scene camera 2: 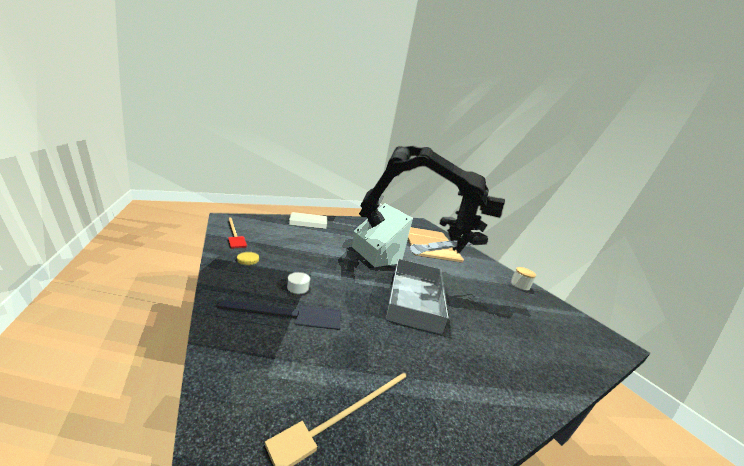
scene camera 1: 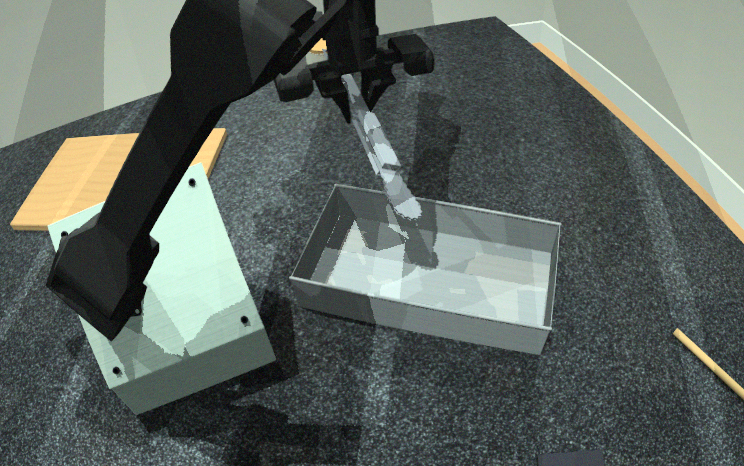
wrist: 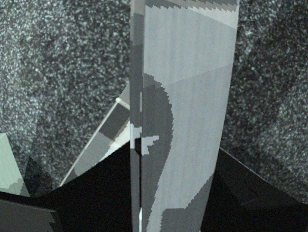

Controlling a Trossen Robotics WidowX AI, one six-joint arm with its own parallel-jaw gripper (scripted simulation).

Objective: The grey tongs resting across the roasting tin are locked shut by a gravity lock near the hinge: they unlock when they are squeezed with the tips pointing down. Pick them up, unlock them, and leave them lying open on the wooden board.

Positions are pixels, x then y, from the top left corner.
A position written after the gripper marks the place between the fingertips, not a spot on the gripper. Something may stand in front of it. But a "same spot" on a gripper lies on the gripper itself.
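You can see the gripper in scene camera 1 and in scene camera 2, and it's there in the wrist view (170, 145) too. On the gripper, (scene camera 1: 374, 81) and (scene camera 2: 459, 236) are the same spot.
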